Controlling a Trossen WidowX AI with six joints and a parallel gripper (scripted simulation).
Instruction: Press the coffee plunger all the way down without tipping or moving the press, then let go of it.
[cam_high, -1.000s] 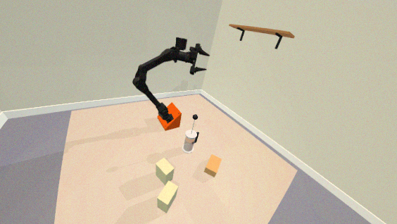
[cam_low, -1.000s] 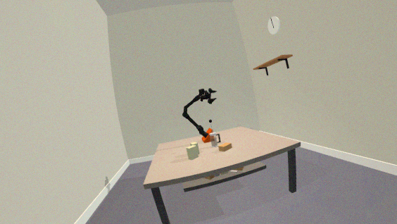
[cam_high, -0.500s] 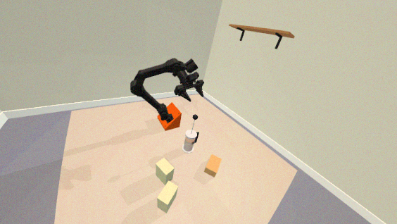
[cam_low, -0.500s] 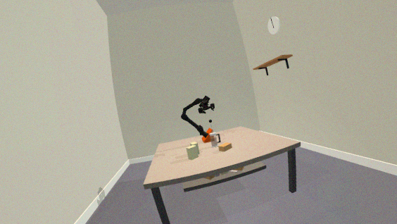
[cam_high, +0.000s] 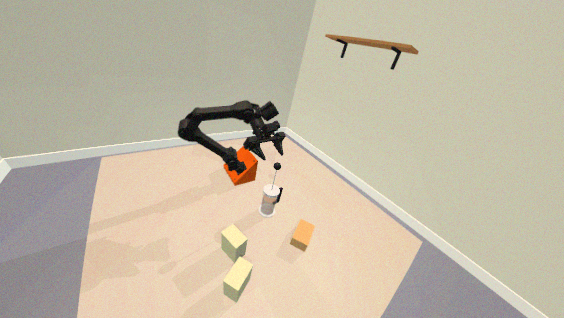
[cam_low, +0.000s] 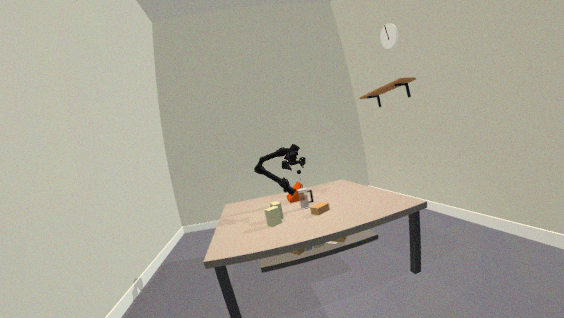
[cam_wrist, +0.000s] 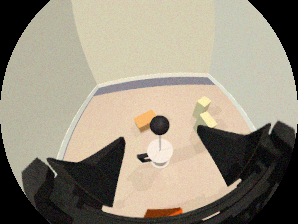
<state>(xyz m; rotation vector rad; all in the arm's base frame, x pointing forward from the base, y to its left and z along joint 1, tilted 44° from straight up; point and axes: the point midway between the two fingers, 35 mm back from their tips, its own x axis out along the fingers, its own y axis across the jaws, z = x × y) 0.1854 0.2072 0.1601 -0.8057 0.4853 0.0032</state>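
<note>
Right now the coffee press is 160 mm below my gripper tip, 20 mm to the left of it and 20 mm ahead of it.
</note>
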